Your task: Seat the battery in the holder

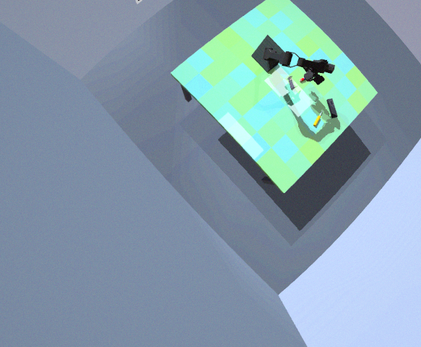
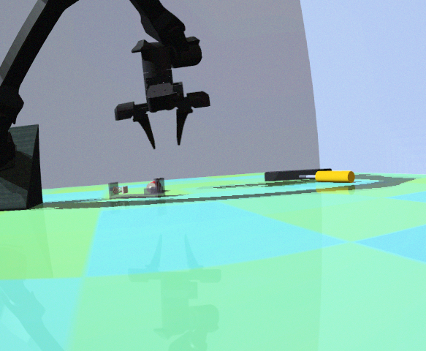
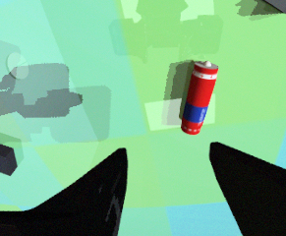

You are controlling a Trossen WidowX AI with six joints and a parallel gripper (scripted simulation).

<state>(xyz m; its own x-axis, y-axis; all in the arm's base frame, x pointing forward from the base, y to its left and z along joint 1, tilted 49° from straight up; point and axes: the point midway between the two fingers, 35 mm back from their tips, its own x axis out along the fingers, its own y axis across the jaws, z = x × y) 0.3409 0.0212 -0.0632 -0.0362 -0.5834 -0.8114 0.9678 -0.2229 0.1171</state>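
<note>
The battery lies 80 mm below my gripper tip, 30 mm behind it and 20 mm to the left of it. Round my gripper tip: yellow-handled screwdriver 270 mm ahead, 150 mm to the right, 80 mm below.
</note>
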